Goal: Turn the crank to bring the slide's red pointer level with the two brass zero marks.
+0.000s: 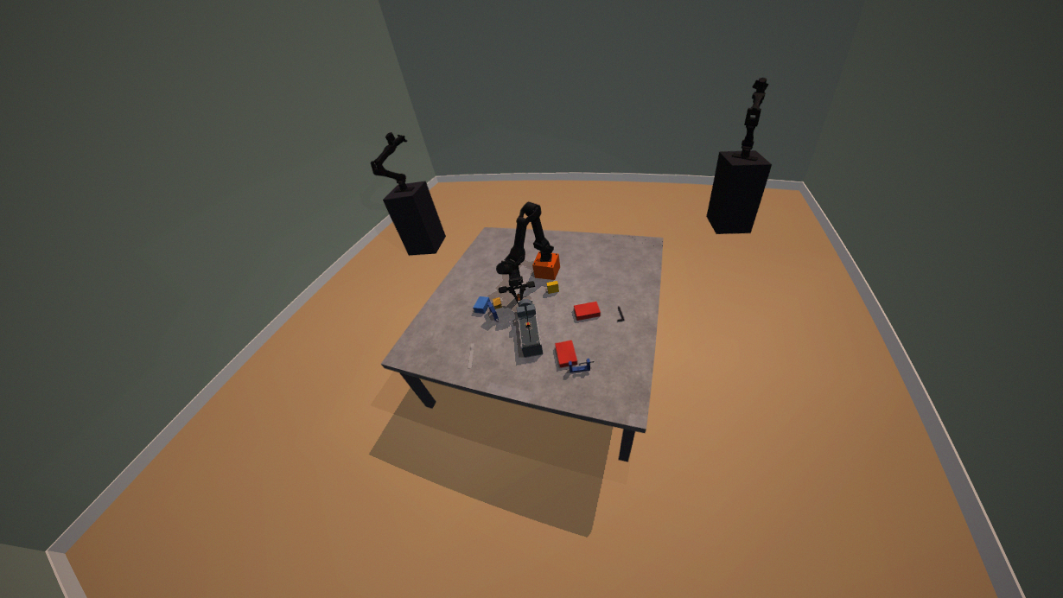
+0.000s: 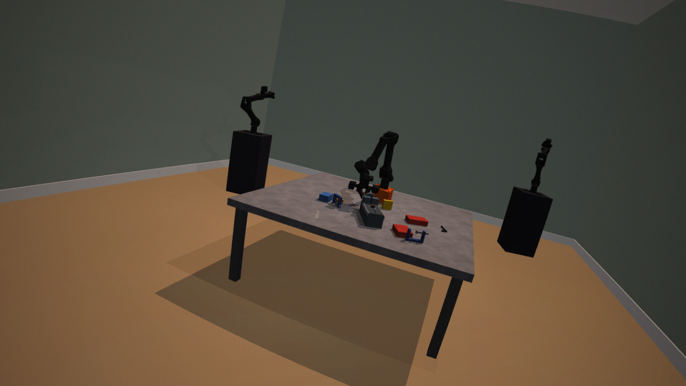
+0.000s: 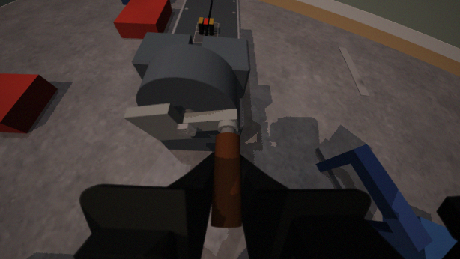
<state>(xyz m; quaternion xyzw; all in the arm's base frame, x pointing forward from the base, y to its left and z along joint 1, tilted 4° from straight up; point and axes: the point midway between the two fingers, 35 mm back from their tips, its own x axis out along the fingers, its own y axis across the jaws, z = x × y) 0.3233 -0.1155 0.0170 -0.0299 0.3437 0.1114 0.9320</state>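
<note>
Now: the brown crank handle 20 mm behind my gripper tip and 20 mm above it. The rest, counted from my gripper tip: yellow cube 170 mm behind, 150 mm to the left, 40 mm below; red pointer 150 mm ahead, 70 mm to the left, 10 mm above; blue block 230 mm to the right, 50 mm below, 50 mm behind.
</note>
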